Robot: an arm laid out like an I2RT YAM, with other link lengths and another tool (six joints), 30 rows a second.
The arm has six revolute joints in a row. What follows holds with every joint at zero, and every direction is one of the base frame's. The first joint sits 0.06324 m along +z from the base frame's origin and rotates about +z. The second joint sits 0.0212 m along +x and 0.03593 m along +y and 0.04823 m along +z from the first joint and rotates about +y. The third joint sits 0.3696 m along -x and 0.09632 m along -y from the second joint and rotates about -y. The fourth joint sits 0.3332 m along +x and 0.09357 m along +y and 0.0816 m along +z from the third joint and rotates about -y. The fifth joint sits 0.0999 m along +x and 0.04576 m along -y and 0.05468 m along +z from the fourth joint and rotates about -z. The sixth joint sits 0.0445 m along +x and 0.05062 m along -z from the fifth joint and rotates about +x. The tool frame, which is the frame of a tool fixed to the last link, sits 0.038 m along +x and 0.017 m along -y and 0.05 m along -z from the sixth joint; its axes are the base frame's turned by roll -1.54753, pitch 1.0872 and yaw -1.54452 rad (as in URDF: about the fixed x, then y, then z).
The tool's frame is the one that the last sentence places.
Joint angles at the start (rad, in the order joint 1, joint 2, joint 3, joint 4, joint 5, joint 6):
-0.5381 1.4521 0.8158 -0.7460 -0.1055 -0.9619
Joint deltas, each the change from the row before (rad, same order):
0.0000 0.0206 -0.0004 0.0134 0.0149 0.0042
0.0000 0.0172 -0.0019 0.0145 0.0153 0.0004
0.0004 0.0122 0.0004 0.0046 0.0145 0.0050
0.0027 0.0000 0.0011 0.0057 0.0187 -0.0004
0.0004 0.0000 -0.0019 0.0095 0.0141 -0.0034
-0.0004 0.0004 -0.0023 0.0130 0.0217 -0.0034
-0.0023 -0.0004 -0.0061 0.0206 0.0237 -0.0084
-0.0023 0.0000 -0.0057 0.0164 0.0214 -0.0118
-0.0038 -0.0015 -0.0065 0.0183 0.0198 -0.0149
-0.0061 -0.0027 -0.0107 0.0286 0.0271 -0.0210
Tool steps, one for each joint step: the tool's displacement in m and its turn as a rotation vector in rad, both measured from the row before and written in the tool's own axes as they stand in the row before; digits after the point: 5 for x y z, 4 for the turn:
0.00166 -0.00214 0.00567 -0.0055 0.0157 0.0050
0.00161 -0.00193 0.00508 -0.0026 0.0158 0.0008
0.00121 -0.00073 0.00292 -0.0052 0.0153 0.0052
0.00040 -0.00172 -0.00112 0.0090 0.0172 -0.0035
0.00093 -0.00135 -0.00012 0.0093 0.0129 -0.0042
0.00175 -0.00187 -0.00029 0.0130 0.0203 -0.0033
0.00261 -0.00201 0.00038 0.0177 0.0221 -0.0063
0.00250 -0.00148 0.00047 0.0129 0.0205 -0.0094
0.00289 -0.00158 0.00027 0.0150 0.0192 -0.0107
0.00425 -0.00195 0.00059 0.0222 0.0268 -0.0139

